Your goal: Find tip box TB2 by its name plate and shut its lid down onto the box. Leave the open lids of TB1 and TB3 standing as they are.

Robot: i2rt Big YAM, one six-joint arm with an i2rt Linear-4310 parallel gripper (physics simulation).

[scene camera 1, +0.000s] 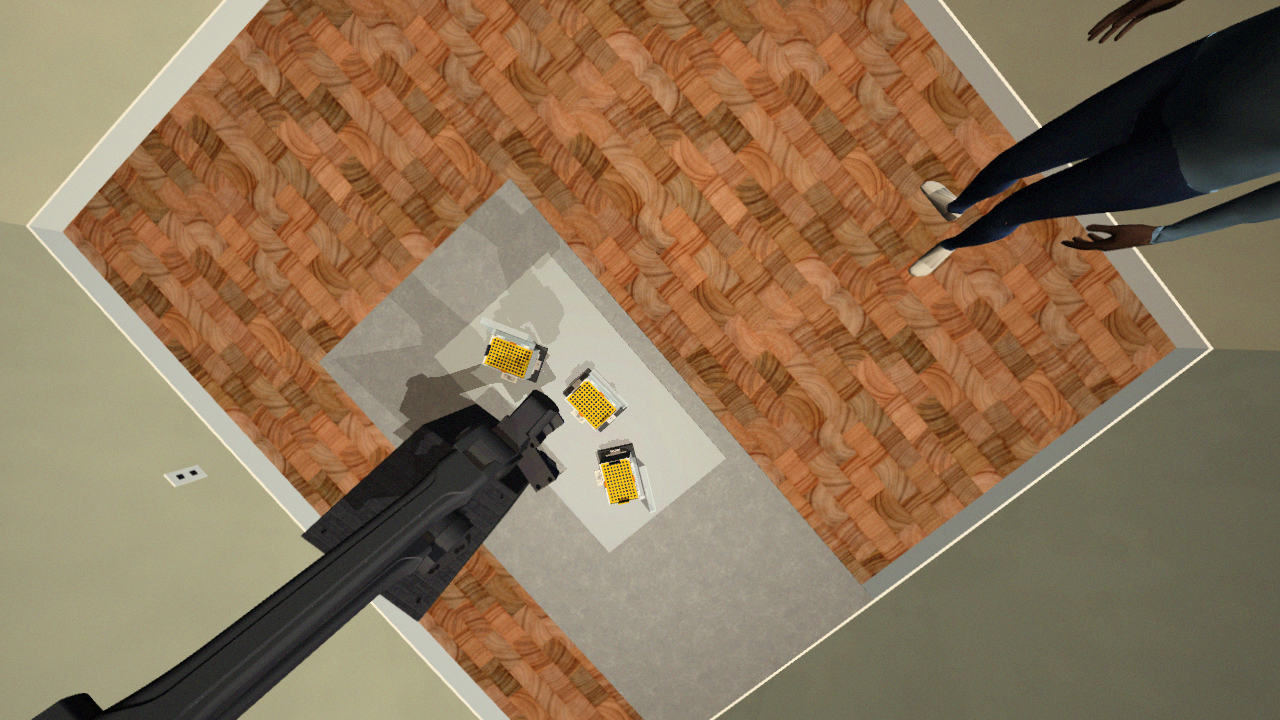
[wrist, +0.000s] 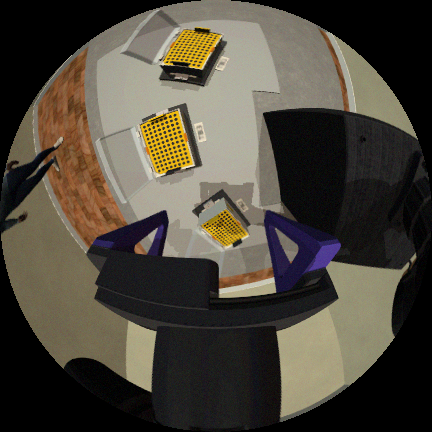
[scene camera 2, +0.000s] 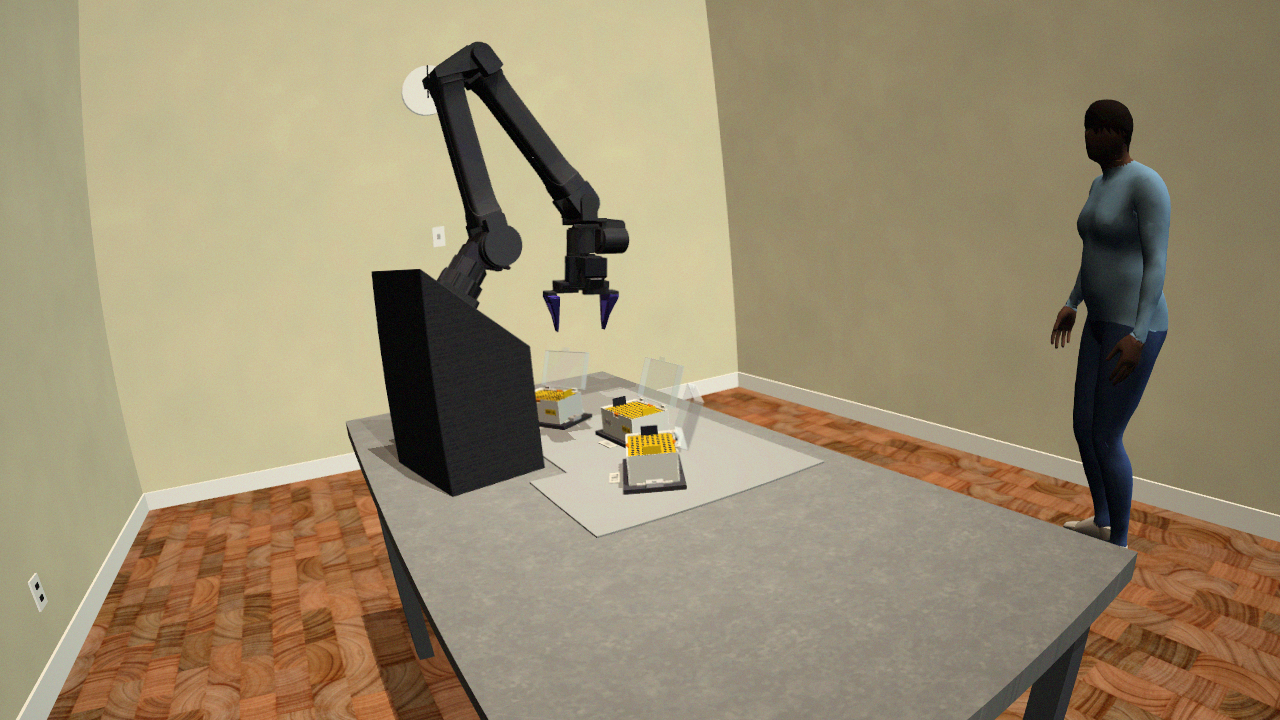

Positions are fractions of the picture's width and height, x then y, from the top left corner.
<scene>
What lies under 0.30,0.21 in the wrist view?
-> A pale mat.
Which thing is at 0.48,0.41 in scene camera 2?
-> My gripper.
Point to a box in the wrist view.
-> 0.44,0.11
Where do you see a box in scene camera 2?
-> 0.51,0.61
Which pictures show the box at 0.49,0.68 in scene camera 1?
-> Scene camera 1, the wrist view and scene camera 2: all of them.
</scene>
